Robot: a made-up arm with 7 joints. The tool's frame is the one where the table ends. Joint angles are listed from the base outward.
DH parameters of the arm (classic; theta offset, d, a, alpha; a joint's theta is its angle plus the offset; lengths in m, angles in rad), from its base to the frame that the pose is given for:
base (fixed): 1.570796 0.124 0 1.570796
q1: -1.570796 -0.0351 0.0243 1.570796
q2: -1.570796 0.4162 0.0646 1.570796
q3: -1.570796 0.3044 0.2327 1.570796
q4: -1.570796 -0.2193 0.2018 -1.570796
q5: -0.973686 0 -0.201 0
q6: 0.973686 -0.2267 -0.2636 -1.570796
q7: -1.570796 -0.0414 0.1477 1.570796
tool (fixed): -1.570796 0.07 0 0
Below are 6 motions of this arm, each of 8 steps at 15 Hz.
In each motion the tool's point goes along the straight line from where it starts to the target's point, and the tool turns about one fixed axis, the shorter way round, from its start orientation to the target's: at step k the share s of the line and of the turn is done. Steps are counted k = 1, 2, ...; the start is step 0. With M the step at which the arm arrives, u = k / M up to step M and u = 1 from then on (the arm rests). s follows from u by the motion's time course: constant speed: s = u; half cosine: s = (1 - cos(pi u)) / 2; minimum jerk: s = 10 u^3 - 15 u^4 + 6 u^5.
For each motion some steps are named. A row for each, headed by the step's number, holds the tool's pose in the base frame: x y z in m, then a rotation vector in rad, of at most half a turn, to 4 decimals.
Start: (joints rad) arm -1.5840 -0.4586 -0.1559 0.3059 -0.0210 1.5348 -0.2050
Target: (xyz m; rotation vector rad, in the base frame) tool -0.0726 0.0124 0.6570 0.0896 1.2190 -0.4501
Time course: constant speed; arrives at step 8
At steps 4, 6, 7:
4: -0.0441 0.0843 0.5094 -0.2087 1.2628 -0.9762
6: -0.0584 0.0483 0.5832 -0.0571 1.2495 -0.7132
7: -0.0655 0.0304 0.6201 0.0169 1.2363 -0.5816

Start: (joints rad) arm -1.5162 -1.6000 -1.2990 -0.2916 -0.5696 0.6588 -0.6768
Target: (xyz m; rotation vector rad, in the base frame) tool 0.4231 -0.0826 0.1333 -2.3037 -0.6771 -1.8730
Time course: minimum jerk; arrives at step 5
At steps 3, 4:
3: 0.4521 -0.0643 0.1451 -2.1422 -0.4715 -1.9509
4: 0.4284 -0.0793 0.1354 -2.2750 -0.6390 -1.8889

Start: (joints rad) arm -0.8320 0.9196 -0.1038 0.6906 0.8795 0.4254 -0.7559
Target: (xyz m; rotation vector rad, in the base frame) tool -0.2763 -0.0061 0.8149 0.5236 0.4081 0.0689
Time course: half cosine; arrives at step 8
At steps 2, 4, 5, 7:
2: -0.1808 -0.0779 0.5866 0.3533 0.6100 0.1522
4: -0.2204 -0.0482 0.6812 0.4246 0.5270 0.1178
5: -0.2418 -0.0321 0.7324 0.4628 0.4817 0.0991
7: -0.2720 -0.0093 0.8047 0.5161 0.4172 0.0726

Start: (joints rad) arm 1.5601 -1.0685 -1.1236 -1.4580 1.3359 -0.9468 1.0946
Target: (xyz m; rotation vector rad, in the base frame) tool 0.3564 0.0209 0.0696 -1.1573 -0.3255 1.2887
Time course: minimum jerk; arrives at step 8
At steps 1, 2, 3, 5, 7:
1: 0.4350 0.0194 -0.0984 -1.5070 0.8630 1.5796
2: 0.4280 0.0195 -0.0834 -1.4865 0.7495 1.5659
3: 0.4143 0.0198 -0.0541 -1.4397 0.5309 1.5315
5: 0.3784 0.0205 0.0226 -1.2794 -0.0134 1.3981
7: 0.3577 0.0209 0.0669 -1.1649 -0.3078 1.2956

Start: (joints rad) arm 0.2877 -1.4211 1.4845 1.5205 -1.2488 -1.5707 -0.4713
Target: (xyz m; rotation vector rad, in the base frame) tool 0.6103 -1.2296 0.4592 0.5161 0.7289 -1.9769
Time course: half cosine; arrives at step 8
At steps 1, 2, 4, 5, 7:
1: -0.0201 -1.1309 0.8217 0.9231 -0.0857 -1.6106
2: 0.0509 -1.1420 0.7809 0.8846 0.0035 -1.6619
4: 0.2826 -1.1783 0.6476 0.7459 0.2994 -1.8123
5: 0.4080 -1.1979 0.5755 0.6627 0.4625 -1.8823
7: 0.5854 -1.2257 0.4735 0.5350 0.6959 -1.9665

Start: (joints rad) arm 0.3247 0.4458 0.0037 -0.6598 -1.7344 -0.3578 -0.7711
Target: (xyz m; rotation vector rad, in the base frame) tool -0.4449 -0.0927 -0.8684 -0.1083 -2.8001 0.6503
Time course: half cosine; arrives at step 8
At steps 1, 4, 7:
1: -0.6883 -0.4907 -0.4587 -0.1056 -2.1680 1.1047
4: -0.5714 -0.2996 -0.6554 -0.1080 -2.4805 0.9087
7: -0.4545 -0.1084 -0.8522 -0.1084 -2.7766 0.6718

